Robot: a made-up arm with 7 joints. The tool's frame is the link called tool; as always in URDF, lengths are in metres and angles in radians. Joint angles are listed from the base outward.
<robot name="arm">
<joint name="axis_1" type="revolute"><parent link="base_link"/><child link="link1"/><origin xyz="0.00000 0.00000 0.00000"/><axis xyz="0 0.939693 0.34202"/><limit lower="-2.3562" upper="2.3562"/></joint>
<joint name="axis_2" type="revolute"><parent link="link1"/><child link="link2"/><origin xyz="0.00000 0.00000 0.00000"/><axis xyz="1 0 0"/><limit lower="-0.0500" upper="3.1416"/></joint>
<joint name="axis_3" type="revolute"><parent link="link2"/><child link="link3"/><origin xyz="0.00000 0.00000 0.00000"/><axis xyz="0 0 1"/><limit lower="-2.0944" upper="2.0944"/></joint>
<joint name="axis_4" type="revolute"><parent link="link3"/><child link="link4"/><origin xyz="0.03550 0.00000 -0.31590"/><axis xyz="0 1 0"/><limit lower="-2.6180" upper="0.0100"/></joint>
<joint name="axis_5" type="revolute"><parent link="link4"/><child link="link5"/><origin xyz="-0.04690 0.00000 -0.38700"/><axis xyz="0 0 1"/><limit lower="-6.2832" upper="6.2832"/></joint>
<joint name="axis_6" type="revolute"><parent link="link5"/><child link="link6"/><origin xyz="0.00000 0.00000 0.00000"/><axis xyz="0 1 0"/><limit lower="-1.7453" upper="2.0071"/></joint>
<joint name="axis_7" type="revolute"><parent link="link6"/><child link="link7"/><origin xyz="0.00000 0.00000 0.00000"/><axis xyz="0 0 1"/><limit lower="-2.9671" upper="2.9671"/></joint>
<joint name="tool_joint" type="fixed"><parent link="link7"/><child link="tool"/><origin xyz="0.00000 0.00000 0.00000"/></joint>
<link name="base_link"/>
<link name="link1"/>
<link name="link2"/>
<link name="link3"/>
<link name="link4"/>
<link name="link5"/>
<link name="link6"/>
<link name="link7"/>
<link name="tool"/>
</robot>
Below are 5 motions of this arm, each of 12 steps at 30 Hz.
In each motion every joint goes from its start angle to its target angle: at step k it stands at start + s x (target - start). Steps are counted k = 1, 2, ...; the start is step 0. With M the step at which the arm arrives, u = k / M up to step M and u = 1 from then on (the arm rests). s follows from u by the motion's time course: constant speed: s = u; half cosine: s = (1 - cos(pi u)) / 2; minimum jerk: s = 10 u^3 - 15 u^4 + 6 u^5.
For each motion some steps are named. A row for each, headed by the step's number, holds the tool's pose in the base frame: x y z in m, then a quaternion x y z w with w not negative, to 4 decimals.
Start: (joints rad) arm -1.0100 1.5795 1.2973 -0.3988 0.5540 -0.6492 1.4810
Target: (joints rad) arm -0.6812 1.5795 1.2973 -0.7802 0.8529 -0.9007 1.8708
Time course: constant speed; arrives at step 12
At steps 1, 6, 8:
1: 0.0974 0.6604 0.2246 0.3660 0.7875 -0.1770 0.4631
6: 0.0600 0.6438 0.2591 0.4105 0.7759 -0.0255 0.4784
8: 0.0484 0.6339 0.2741 0.4322 0.7660 0.0349 0.4745

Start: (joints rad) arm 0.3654 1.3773 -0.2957 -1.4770 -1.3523 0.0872 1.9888
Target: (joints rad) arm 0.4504 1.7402 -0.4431 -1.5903 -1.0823 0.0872 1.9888
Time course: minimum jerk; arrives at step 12
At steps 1, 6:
1: 0.2612 0.4099 -0.3100 0.2397 -0.4170 -0.2610 0.8370
6: 0.2508 0.4208 -0.2813 0.2310 -0.3709 -0.2820 0.8541

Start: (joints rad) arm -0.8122 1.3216 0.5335 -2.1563 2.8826 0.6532 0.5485
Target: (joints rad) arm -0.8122 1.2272 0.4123 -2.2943 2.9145 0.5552 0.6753
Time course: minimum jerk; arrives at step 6
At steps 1, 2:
1: 0.1690 0.1098 0.3544 -0.7748 -0.2780 -0.2753 0.4966
2: 0.1738 0.1011 0.3467 -0.7830 -0.2556 -0.2677 0.4999

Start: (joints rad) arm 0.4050 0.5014 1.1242 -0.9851 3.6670 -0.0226 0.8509
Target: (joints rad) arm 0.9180 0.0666 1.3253 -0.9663 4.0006 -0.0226 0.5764
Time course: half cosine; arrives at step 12
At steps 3, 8, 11, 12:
3: -0.1306 0.5162 -0.3884 0.5531 0.2138 -0.3468 0.7267
8: -0.3720 0.3700 -0.4013 0.4205 0.3461 -0.2712 0.7936
11: -0.4546 0.2963 -0.3776 0.3710 0.4018 -0.2308 0.8048
12: -0.4602 0.2906 -0.3752 0.3674 0.4059 -0.2277 0.8052

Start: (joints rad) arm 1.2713 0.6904 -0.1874 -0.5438 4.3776 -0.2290 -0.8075
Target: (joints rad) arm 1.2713 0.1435 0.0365 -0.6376 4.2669 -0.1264 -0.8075
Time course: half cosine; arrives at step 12
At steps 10, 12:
10: -0.5520 0.0401 -0.4185 -0.3001 0.1142 -0.8987 0.2989
12: -0.5468 0.0214 -0.4259 -0.2934 0.1103 -0.8968 0.3123

